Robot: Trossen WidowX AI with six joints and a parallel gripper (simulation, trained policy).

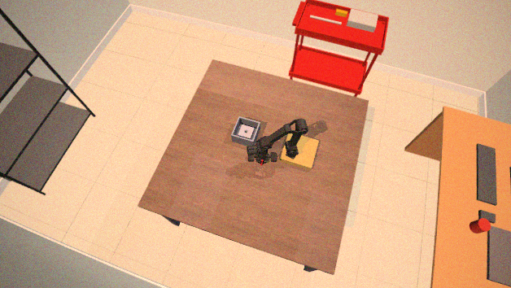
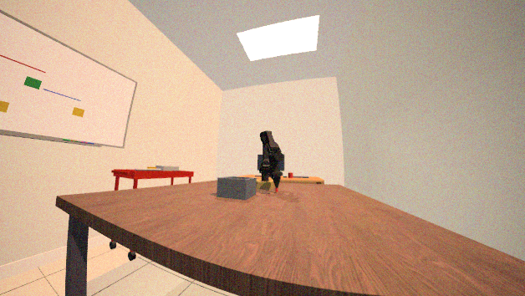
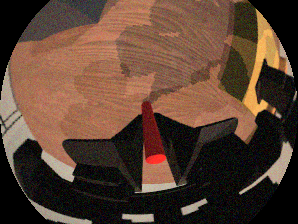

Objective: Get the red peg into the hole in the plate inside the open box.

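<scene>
My gripper tip is 210 mm short of the plate, 150 mm to the left of it and 10 mm below it. Also, from my gripper tip: red peg 10 mm above; grey box 210 mm ahead, 150 mm to the right.
</scene>
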